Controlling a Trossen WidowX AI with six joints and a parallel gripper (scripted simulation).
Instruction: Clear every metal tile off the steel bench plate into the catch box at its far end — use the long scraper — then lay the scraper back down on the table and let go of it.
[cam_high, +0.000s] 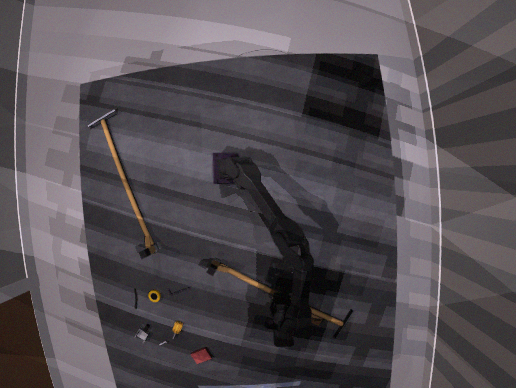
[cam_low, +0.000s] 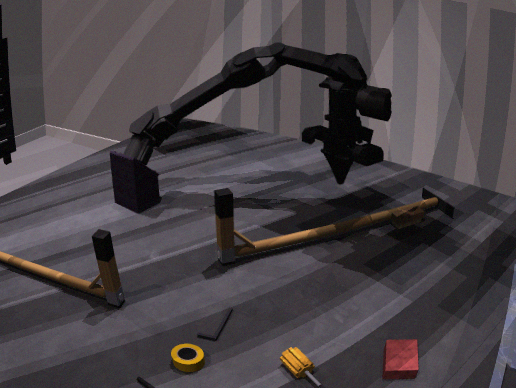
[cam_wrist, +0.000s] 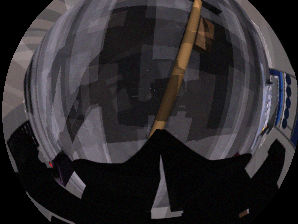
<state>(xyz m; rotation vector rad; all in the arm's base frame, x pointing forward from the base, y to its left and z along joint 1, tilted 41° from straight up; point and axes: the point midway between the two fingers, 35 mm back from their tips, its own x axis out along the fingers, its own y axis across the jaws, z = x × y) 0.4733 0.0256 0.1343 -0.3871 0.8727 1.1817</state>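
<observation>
Right now the long wooden-handled scraper is 50 mm below my gripper tip, 30 mm ahead of it and 10 mm to the left of it. Also, from my gripper tip: yellow-handled tool: 440 mm to the right, 120 mm ahead, 90 mm below; then wooden block: 150 mm ahead, 110 mm to the left, 100 mm below; then red block: 360 mm to the right, 260 mm ahead, 100 mm below.
</observation>
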